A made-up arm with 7 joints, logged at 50 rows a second.
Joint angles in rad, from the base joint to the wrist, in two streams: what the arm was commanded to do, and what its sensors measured. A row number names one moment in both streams.
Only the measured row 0 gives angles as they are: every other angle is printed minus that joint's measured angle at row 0.
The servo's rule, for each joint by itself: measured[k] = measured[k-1] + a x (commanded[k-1-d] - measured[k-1]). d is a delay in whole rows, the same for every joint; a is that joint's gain. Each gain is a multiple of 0.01, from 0.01 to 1. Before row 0 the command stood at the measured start. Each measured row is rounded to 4 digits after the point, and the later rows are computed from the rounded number. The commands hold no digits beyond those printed.
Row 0, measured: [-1.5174, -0.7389, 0.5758, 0.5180, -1.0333, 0.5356, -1.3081]
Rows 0 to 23, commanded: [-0.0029, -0.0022, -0.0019, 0.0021, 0.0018, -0.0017, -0.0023]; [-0.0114, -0.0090, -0.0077, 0.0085, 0.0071, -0.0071, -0.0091]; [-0.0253, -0.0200, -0.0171, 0.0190, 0.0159, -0.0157, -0.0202]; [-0.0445, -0.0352, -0.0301, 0.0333, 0.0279, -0.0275, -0.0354]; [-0.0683, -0.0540, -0.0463, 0.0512, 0.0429, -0.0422, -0.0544]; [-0.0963, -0.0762, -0.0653, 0.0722, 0.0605, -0.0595, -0.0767]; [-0.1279, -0.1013, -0.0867, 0.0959, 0.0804, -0.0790, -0.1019]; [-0.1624, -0.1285, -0.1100, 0.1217, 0.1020, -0.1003, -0.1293]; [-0.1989, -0.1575, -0.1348, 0.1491, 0.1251, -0.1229, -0.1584]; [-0.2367, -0.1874, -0.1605, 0.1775, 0.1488, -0.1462, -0.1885]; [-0.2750, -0.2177, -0.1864, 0.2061, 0.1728, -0.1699, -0.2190]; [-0.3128, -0.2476, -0.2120, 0.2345, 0.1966, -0.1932, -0.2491]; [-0.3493, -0.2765, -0.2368, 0.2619, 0.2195, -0.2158, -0.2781]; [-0.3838, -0.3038, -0.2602, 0.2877, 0.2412, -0.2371, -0.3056]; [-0.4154, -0.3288, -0.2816, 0.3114, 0.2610, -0.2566, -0.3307]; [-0.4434, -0.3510, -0.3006, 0.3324, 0.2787, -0.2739, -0.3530]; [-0.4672, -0.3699, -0.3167, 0.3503, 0.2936, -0.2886, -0.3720]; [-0.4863, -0.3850, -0.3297, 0.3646, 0.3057, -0.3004, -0.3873]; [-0.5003, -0.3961, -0.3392, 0.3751, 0.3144, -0.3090, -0.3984]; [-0.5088, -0.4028, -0.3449, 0.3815, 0.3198, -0.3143, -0.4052]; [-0.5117, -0.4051, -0.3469, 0.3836, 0.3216, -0.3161, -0.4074]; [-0.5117, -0.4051, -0.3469, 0.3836, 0.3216, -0.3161, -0.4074]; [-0.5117, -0.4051, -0.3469, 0.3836, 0.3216, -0.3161, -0.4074]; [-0.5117, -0.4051, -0.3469, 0.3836, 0.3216, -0.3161, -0.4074]
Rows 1 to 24, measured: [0.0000, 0.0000, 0.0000, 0.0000, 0.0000, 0.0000, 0.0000]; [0.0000, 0.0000, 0.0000, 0.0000, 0.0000, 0.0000, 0.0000]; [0.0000, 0.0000, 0.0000, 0.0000, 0.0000, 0.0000, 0.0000]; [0.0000, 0.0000, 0.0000, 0.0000, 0.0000, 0.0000, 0.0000]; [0.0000, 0.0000, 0.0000, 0.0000, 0.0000, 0.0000, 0.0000]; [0.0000, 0.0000, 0.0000, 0.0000, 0.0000, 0.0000, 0.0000]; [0.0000, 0.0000, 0.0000, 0.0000, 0.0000, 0.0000, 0.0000]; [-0.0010, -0.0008, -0.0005, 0.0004, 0.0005, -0.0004, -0.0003]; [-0.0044, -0.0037, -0.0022, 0.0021, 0.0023, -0.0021, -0.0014]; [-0.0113, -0.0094, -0.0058, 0.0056, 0.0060, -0.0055, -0.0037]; [-0.0223, -0.0184, -0.0116, 0.0114, 0.0119, -0.0110, -0.0075]; [-0.0375, -0.0309, -0.0199, 0.0198, 0.0203, -0.0188, -0.0131]; [-0.0569, -0.0468, -0.0308, 0.0308, 0.0312, -0.0290, -0.0207]; [-0.0803, -0.0659, -0.0442, 0.0445, 0.0445, -0.0415, -0.0304]; [-0.1074, -0.0878, -0.0600, 0.0607, 0.0600, -0.0562, -0.0423]; [-0.1376, -0.1122, -0.0780, 0.0793, 0.0776, -0.0729, -0.0562]; [-0.1703, -0.1385, -0.0978, 0.0999, 0.0968, -0.0912, -0.0721]; [-0.2049, -0.1662, -0.1191, 0.1222, 0.1173, -0.1109, -0.0897]; [-0.2405, -0.1947, -0.1414, 0.1458, 0.1387, -0.1315, -0.1088]; [-0.2764, -0.2233, -0.1643, 0.1702, 0.1605, -0.1526, -0.1291]; [-0.3118, -0.2515, -0.1873, 0.1949, 0.1823, -0.1737, -0.1503]; [-0.3460, -0.2786, -0.2099, 0.2194, 0.2035, -0.1944, -0.1719]; [-0.3781, -0.3039, -0.2317, 0.2431, 0.2238, -0.2143, -0.1936]; [-0.4075, -0.3270, -0.2521, 0.2656, 0.2426, -0.2329, -0.2150]
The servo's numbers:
d 7
a 0.33 0.35 0.24 0.21 0.27 0.25 0.12

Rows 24 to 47, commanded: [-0.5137, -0.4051, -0.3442, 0.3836, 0.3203, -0.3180, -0.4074]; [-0.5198, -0.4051, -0.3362, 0.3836, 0.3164, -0.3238, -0.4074]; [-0.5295, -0.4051, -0.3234, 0.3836, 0.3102, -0.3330, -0.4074]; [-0.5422, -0.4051, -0.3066, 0.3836, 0.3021, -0.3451, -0.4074]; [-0.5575, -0.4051, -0.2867, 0.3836, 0.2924, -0.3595, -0.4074]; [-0.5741, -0.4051, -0.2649, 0.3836, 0.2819, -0.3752, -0.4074]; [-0.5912, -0.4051, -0.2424, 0.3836, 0.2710, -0.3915, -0.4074]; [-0.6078, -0.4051, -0.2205, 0.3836, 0.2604, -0.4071, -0.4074]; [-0.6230, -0.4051, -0.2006, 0.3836, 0.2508, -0.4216, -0.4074]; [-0.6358, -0.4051, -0.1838, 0.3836, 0.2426, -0.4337, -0.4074]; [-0.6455, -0.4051, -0.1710, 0.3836, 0.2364, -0.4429, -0.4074]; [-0.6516, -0.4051, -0.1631, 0.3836, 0.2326, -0.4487, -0.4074]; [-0.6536, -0.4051, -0.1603, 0.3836, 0.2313, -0.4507, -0.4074]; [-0.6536, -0.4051, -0.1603, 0.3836, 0.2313, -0.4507, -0.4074]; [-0.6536, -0.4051, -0.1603, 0.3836, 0.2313, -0.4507, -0.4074]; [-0.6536, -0.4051, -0.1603, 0.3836, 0.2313, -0.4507, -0.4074]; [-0.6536, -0.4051, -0.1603, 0.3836, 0.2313, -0.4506, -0.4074]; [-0.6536, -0.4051, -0.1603, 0.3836, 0.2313, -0.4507, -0.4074]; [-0.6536, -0.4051, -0.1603, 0.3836, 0.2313, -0.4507, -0.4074]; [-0.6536, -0.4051, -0.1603, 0.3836, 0.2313, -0.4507, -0.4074]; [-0.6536, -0.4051, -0.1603, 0.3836, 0.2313, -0.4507, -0.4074]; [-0.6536, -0.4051, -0.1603, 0.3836, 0.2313, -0.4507, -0.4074]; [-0.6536, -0.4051, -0.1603, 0.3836, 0.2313, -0.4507, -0.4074]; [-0.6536, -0.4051, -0.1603, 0.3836, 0.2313, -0.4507, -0.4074]
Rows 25 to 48, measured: [-0.4335, -0.3473, -0.2707, 0.2864, 0.2596, -0.2498, -0.2357]; [-0.4555, -0.3644, -0.2871, 0.3050, 0.2744, -0.2646, -0.2552]; [-0.4731, -0.3778, -0.3010, 0.3211, 0.2867, -0.2770, -0.2732]; [-0.4858, -0.3874, -0.3120, 0.3342, 0.2961, -0.2868, -0.2893]; [-0.4943, -0.3936, -0.3204, 0.3446, 0.3030, -0.2941, -0.3035]; [-0.5000, -0.3976, -0.3268, 0.3528, 0.3080, -0.2996, -0.3160]; [-0.5039, -0.4002, -0.3316, 0.3593, 0.3117, -0.3037, -0.3270]; [-0.5071, -0.4019, -0.3346, 0.3644, 0.3140, -0.3073, -0.3366]; [-0.5113, -0.4030, -0.3350, 0.3684, 0.3146, -0.3114, -0.3451]; [-0.5173, -0.4037, -0.3322, 0.3716, 0.3134, -0.3168, -0.3526]; [-0.5255, -0.4042, -0.3261, 0.3741, 0.3103, -0.3239, -0.3592]; [-0.5361, -0.4045, -0.3166, 0.3761, 0.3055, -0.3328, -0.3650]; [-0.5486, -0.4047, -0.3042, 0.3777, 0.2991, -0.3434, -0.3701]; [-0.5627, -0.4048, -0.2894, 0.3789, 0.2915, -0.3554, -0.3746]; [-0.5776, -0.4049, -0.2729, 0.3799, 0.2831, -0.3683, -0.3785]; [-0.5926, -0.4050, -0.2555, 0.3807, 0.2744, -0.3816, -0.3820]; [-0.6069, -0.4050, -0.2383, 0.3813, 0.2658, -0.3946, -0.3850]; [-0.6196, -0.4050, -0.2221, 0.3818, 0.2579, -0.4067, -0.3877]; [-0.6302, -0.4050, -0.2079, 0.3822, 0.2511, -0.4172, -0.3901]; [-0.6379, -0.4050, -0.1965, 0.3825, 0.2458, -0.4256, -0.3922]; [-0.6431, -0.4050, -0.1878, 0.3827, 0.2419, -0.4319, -0.3940]; [-0.6466, -0.4050, -0.1812, 0.3829, 0.2390, -0.4366, -0.3956]; [-0.6489, -0.4050, -0.1762, 0.3830, 0.2369, -0.4401, -0.3970]; [-0.6505, -0.4050, -0.1724, 0.3831, 0.2354, -0.4427, -0.3982]
